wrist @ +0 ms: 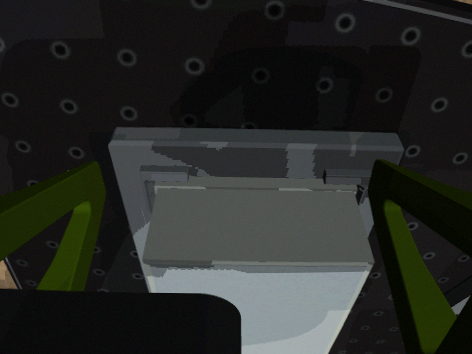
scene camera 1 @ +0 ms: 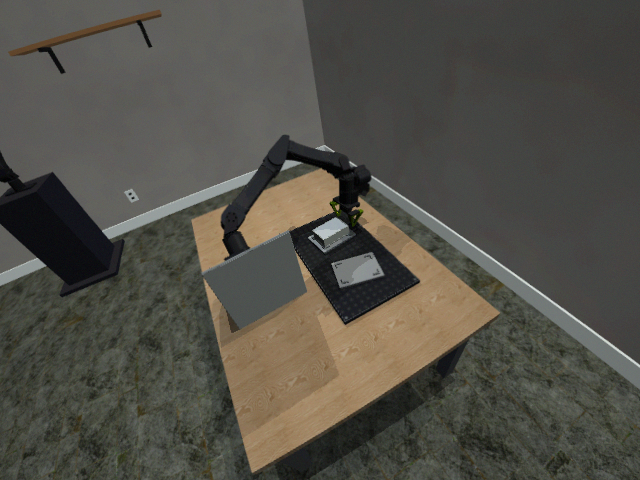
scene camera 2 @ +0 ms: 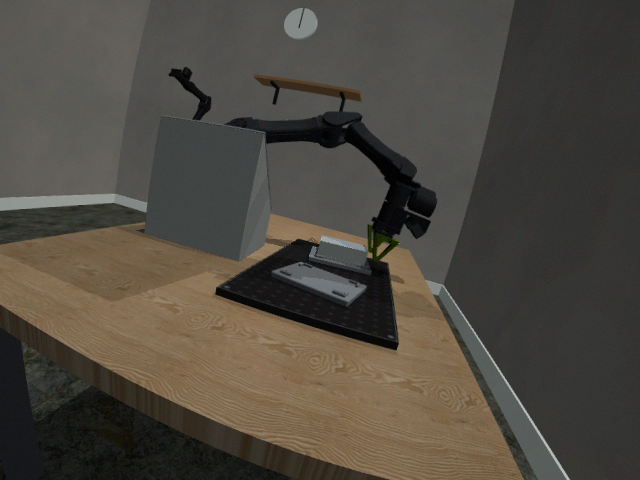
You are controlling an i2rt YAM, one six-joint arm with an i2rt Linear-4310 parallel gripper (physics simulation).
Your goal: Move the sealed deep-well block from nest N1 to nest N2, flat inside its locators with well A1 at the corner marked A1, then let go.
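Where they show: gripper, fingertip midpoint: (wrist: 236, 175) (scene camera 1: 345, 221) (scene camera 2: 372, 256); arm's base, link origin: (scene camera 1: 242, 256) (scene camera 2: 213, 159).
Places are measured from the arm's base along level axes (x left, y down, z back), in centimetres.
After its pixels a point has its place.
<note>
The sealed deep-well block (scene camera 1: 330, 231) @[x 10.4, y 14.1, z -34.3 cm] (scene camera 2: 342, 252) @[x 8.4, y 15.8, z -35.9 cm] (wrist: 260, 225) @[x 13.6, y 15.8, z -41.5 cm], a pale box with a lighter top, sits in nest N1 (scene camera 1: 319, 244) (scene camera 2: 338, 263) @[x 6.6, y 18.4, z -35.8 cm] (wrist: 225, 136) @[x 15.3, y 18.8, z -43.1 cm], a grey plate with corner locators. Nest N2 (scene camera 1: 357, 269) @[x -9.3, y 18.3, z -35.0 cm] (scene camera 2: 317, 283) @[x -12.2, y 18.3, z -34.9 cm], a similar grey plate, holds no block and shows dark locators at its corners. My gripper (scene camera 1: 346, 220) @[x 14.9, y 16.1, z -43.5 cm] (scene camera 2: 374, 255) @[x 14.9, y 16.1, z -43.5 cm] (wrist: 236, 175) @[x 14.9, y 16.1, z -43.5 cm] is wide open at the block's wall-side end, with green fingers apart on either side of it in the wrist view and nothing gripped. The A1 marks are too small to read.
Both nests lie on a black perforated board (scene camera 1: 361, 299) @[x -20.5, y 19.5, z -30.0 cm] (scene camera 2: 289, 304) @[x -22.4, y 19.5, z -33.0 cm] (wrist: 160, 85) @[x 18.1, y 19.5, z -44.5 cm] on the wooden table (scene camera 1: 289, 382) @[x -33.8, y 20.8, z 1.2 cm] (scene camera 2: 258, 372) @[x -39.2, y 20.8, z -35.3 cm]. A tall grey box-like panel (scene camera 1: 255, 281) @[x -8.6, y 3.8, z -1.1 cm] (scene camera 2: 201, 186) @[x -8.3, y 6.3, z -3.5 cm] stands beside the board. A wall shelf (scene camera 1: 87, 33) (scene camera 2: 310, 87) hangs behind.
</note>
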